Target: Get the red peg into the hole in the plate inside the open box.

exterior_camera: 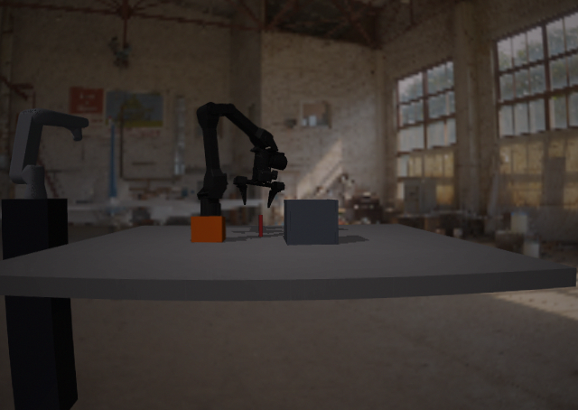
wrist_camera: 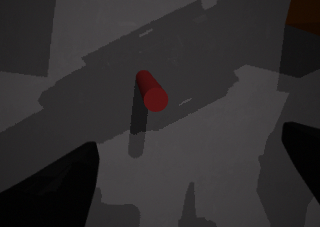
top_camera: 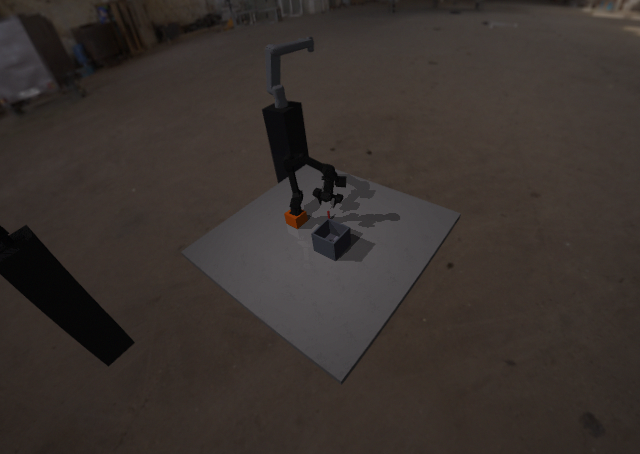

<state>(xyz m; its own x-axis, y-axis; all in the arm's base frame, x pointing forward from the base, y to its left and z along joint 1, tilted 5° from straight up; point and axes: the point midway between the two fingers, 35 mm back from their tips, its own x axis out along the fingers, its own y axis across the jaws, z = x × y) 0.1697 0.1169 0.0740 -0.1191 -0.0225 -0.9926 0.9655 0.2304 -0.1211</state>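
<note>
Now: the red peg 1 cm ahead of my gripper tip, 1 cm to the right of it and 7 cm below it. The rest, counted from my gripper tip: plate 16 cm ahead, 20 cm to the right, 7 cm below.
</note>
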